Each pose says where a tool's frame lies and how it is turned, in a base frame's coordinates. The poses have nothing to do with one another.
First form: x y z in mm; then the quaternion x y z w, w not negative.
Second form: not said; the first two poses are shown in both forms.
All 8 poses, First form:
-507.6, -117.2, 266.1, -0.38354, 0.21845, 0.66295, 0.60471
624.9, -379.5, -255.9, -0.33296, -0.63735, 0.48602, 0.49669
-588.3, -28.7, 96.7, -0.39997, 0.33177, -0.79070, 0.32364
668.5, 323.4, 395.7, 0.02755, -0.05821, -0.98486, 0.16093
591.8, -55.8, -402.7, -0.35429, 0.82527, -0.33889, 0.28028
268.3, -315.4, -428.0, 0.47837, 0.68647, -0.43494, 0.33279
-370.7, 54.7, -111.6, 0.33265, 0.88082, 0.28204, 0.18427
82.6, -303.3, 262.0, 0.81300, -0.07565, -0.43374, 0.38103
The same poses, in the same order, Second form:
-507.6, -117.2, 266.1, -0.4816, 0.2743, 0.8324, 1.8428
624.9, -379.5, -255.9, -0.3836, -0.7343, 0.5600, 2.1020
-588.3, -28.7, 96.7, -0.4227, 0.3506, -0.8357, 2.4824
668.5, 323.4, 395.7, 0.0279, -0.0590, -0.9979, 2.8183
591.8, -55.8, -402.7, -0.3691, 0.8597, -0.3530, 2.5734
268.3, -315.4, -428.0, 0.5073, 0.7280, -0.4612, 2.4631
-370.7, 54.7, -111.6, 0.3384, 0.8962, 0.2870, 2.7709
82.6, -303.3, 262.0, 0.8793, -0.0818, -0.4691, 2.3598

